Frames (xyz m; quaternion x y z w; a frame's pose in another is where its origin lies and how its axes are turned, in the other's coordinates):
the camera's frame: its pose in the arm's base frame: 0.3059 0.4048 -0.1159 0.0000 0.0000 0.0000 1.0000
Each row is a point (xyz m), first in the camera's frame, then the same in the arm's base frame.
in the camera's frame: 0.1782 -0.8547 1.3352
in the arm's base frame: 0.4841 -0.4499 1.2193
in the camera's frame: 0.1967 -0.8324 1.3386
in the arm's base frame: 0.5026 -0.4276 1.2227
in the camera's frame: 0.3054 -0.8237 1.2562
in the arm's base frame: 0.6113 -0.4189 1.1403
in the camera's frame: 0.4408 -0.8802 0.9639
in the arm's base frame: 0.7467 -0.4754 0.8480
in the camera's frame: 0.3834 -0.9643 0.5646
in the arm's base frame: 0.6893 -0.5595 0.4487
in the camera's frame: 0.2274 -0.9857 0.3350
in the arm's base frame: 0.5333 -0.5809 0.2191
